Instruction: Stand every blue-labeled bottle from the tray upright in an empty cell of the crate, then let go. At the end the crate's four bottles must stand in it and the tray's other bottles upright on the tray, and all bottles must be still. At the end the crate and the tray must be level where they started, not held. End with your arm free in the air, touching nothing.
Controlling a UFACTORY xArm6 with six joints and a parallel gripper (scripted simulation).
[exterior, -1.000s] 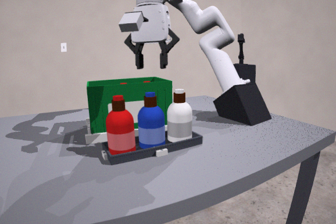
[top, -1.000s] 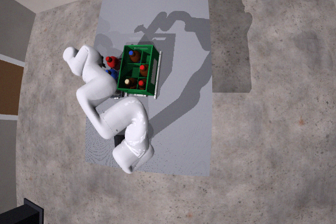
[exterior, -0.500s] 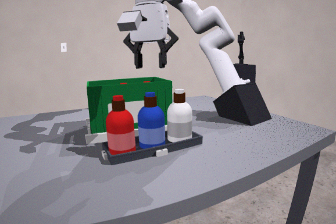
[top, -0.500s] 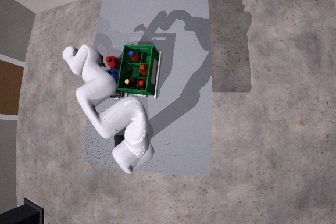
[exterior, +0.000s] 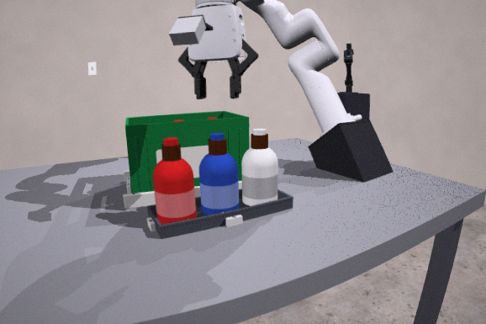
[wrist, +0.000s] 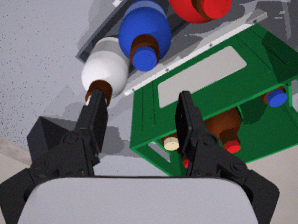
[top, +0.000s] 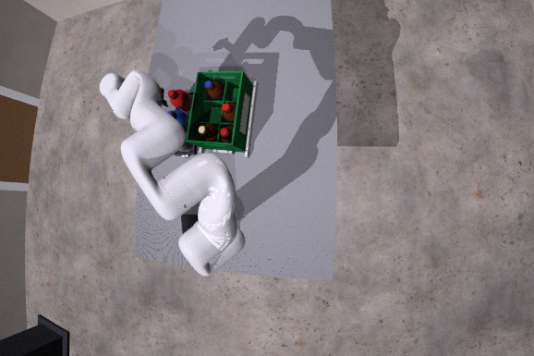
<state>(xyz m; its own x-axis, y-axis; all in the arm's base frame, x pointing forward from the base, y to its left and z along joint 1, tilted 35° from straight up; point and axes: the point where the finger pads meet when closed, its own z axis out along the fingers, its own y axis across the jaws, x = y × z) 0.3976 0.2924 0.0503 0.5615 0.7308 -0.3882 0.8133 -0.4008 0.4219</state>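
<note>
Now: the blue-labeled bottle 160 mm below my hand. The rest, counted from my hand: red bottle: 90 mm ahead, 20 mm to the left, 160 mm below; then white bottle: 90 mm behind, 20 mm to the right, 160 mm below; then dark tray: 230 mm below.
</note>
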